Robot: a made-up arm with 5 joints.
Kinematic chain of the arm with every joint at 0, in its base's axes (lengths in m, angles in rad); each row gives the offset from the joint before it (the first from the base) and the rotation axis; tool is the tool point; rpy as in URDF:
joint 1: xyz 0.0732 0 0.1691 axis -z
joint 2: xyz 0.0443 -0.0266 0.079 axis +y
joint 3: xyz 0.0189 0 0.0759 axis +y
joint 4: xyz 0.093 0 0.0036 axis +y
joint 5: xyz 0.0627 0.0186 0 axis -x
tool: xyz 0 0 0 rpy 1.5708 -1.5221 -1.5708
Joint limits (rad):
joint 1: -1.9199..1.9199
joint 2: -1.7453..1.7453
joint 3: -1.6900..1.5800
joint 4: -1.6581..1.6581
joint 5: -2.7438..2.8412
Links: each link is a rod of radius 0.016 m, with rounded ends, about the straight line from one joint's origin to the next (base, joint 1, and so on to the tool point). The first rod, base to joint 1, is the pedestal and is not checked.
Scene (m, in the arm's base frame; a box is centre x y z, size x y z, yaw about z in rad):
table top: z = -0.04
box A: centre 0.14 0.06 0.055 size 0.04 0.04 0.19 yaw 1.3
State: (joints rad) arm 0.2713 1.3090 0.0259 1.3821 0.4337
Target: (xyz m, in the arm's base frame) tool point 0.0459 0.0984 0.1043
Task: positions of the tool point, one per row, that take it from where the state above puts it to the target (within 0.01 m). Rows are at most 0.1 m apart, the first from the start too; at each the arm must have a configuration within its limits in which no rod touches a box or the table.
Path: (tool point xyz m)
1: 0.1917 -0.0084 0.1452
2: 0.2137 0.0297 0.1632
3: 0.2182 0.0761 0.1871
4: 0.2026 0.1218 0.2157
5: 0.1691 0.1577 0.2472
6: 0.1238 0.1766 0.2799
7: 0.0755 0.1751 0.3118
8: 0.0629 0.1908 0.2660
9: 0.0508 0.1898 0.2170
10: 0.0424 0.1722 0.1703
11: 0.0403 0.1403 0.1313
12: 0.0459 0.0984 0.1043

